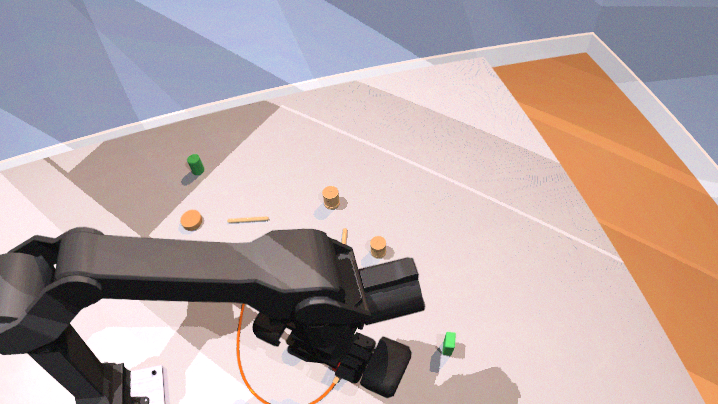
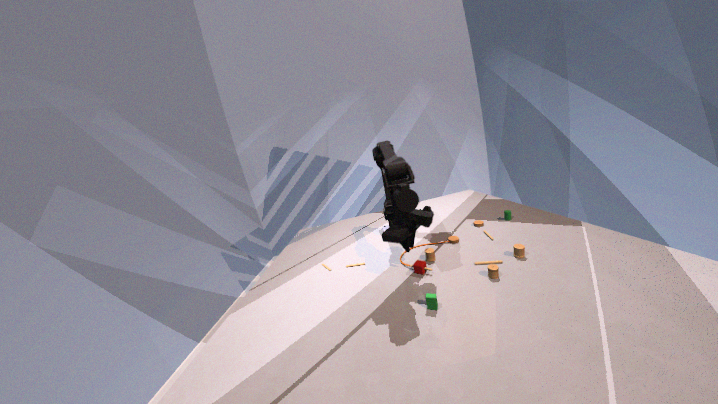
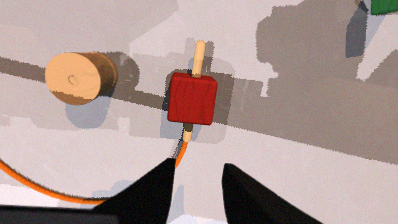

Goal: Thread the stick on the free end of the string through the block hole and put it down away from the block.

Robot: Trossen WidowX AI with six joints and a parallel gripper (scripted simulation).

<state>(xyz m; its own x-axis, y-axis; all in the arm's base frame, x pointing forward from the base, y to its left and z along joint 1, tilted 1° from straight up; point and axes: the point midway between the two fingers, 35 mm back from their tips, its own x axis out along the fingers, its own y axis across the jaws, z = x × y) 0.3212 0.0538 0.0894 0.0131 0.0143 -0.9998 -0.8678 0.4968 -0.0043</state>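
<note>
My gripper tip is 10 mm short of the red block, 20 mm to the right of it and 60 mm above it. Round my gripper tip: green block: 160 mm ahead, 30 mm to the left, 60 mm below; round wooden button: 160 mm behind, 170 mm to the left, 70 mm below; pale wooden cylinder: 50 mm behind, 60 mm to the left, 60 mm below.
</note>
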